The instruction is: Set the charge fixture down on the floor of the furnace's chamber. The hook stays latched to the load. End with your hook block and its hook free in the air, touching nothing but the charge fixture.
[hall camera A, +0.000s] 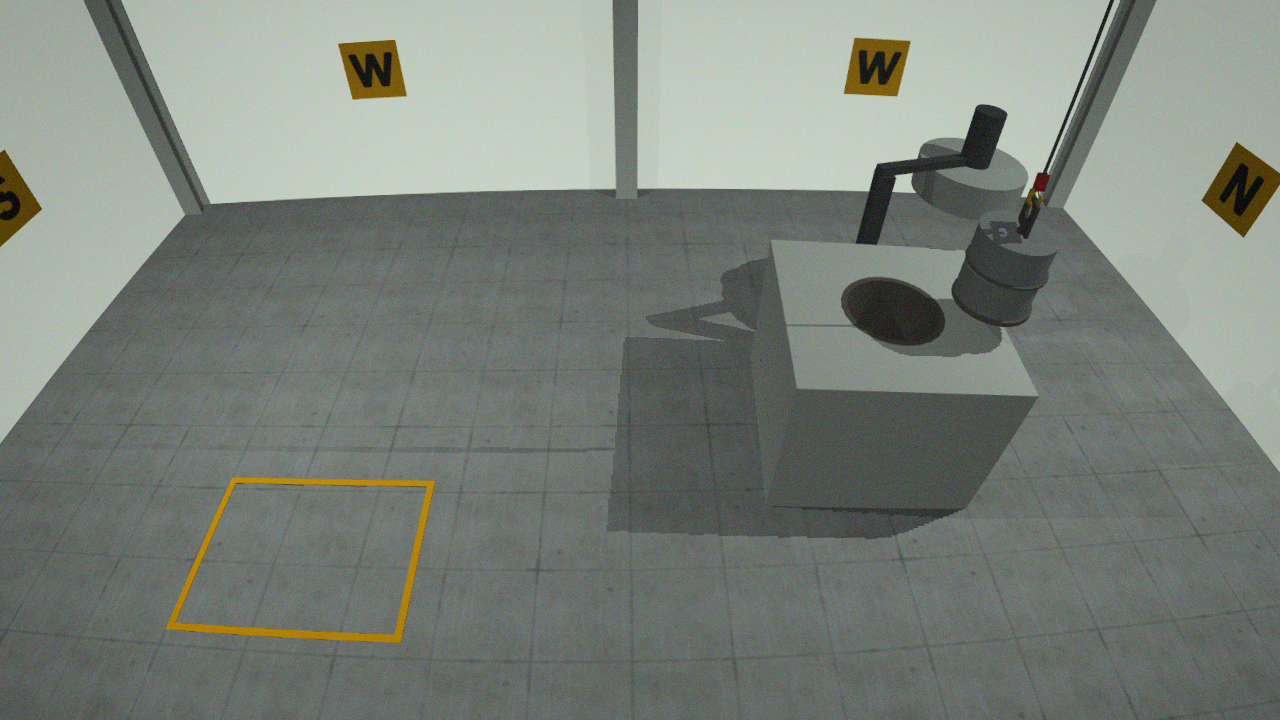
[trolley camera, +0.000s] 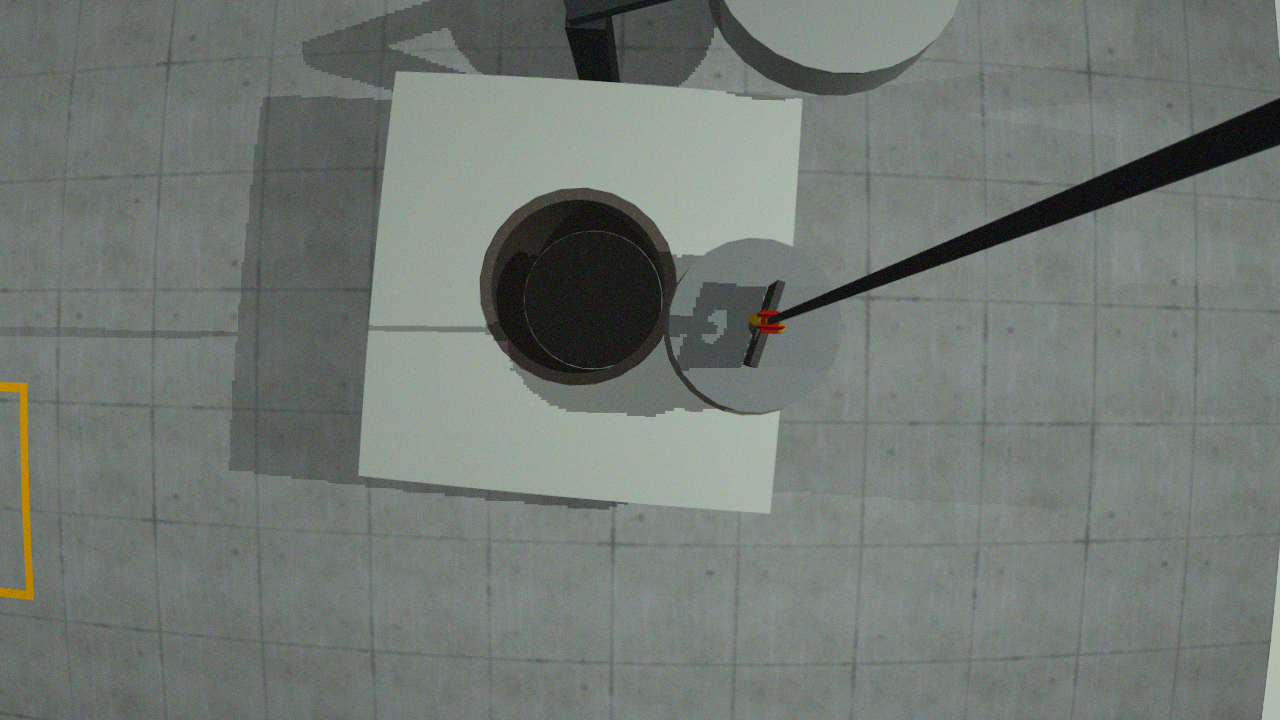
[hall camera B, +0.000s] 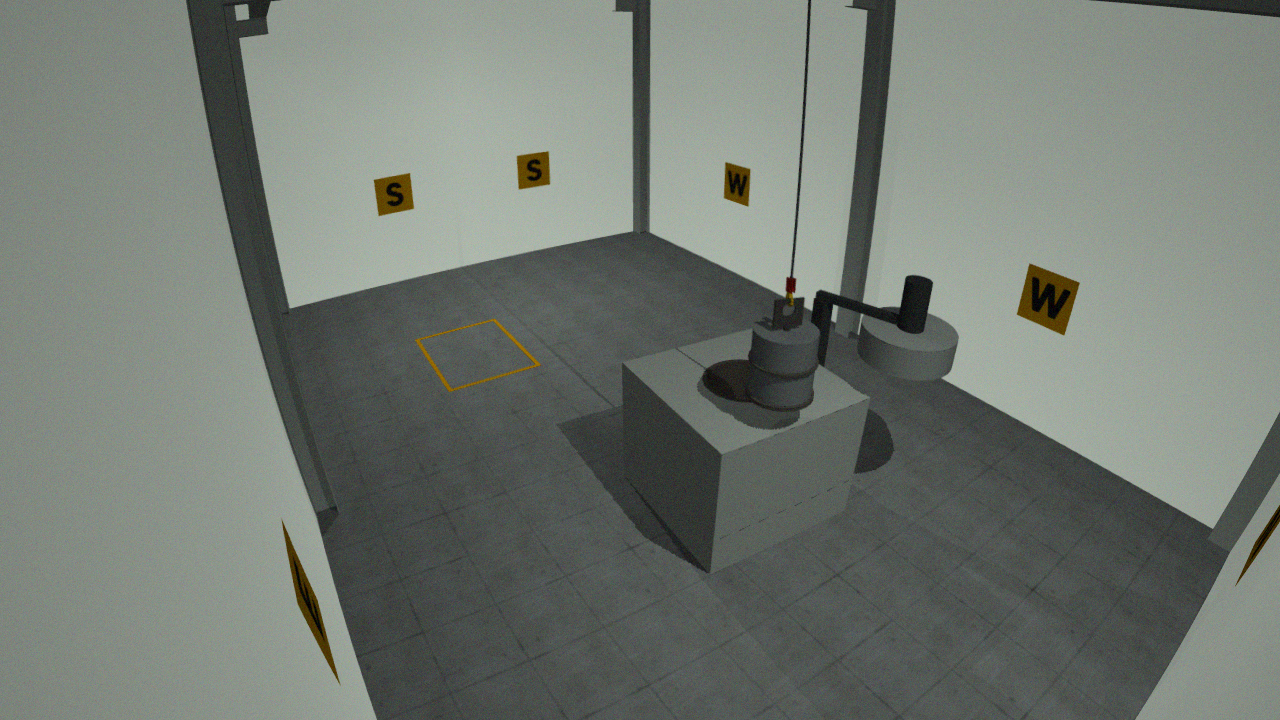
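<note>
The charge fixture [hall camera A: 1002, 277] [hall camera B: 781, 380] [trolley camera: 805, 358], a grey ribbed drum with an upright lifting plate on top, hangs roughly upright. My hook [hall camera A: 1035, 198] [hall camera B: 790, 299] [trolley camera: 768, 322], under its red block, is latched to that plate. The furnace [hall camera A: 895, 371] [hall camera B: 783, 492] [trolley camera: 447, 420] is a pale box with a round chamber opening [hall camera A: 893, 311] [hall camera B: 726, 380] [trolley camera: 592, 300] in its top. The fixture hangs above the furnace top, beside the opening on its north side; in the trolley camera its edge meets the opening's rim and passes over the box's edge. The chamber floor shows dark.
The round furnace lid [hall camera A: 948, 192] [hall camera B: 904, 358] [trolley camera: 841, 35] is swung aside on a black arm [hall camera A: 921, 165] [hall camera B: 859, 304] [trolley camera: 592, 53] at the furnace's west side. A yellow rectangle [hall camera A: 416, 559] [hall camera B: 494, 377] [trolley camera: 25, 492] is marked on the floor to the south.
</note>
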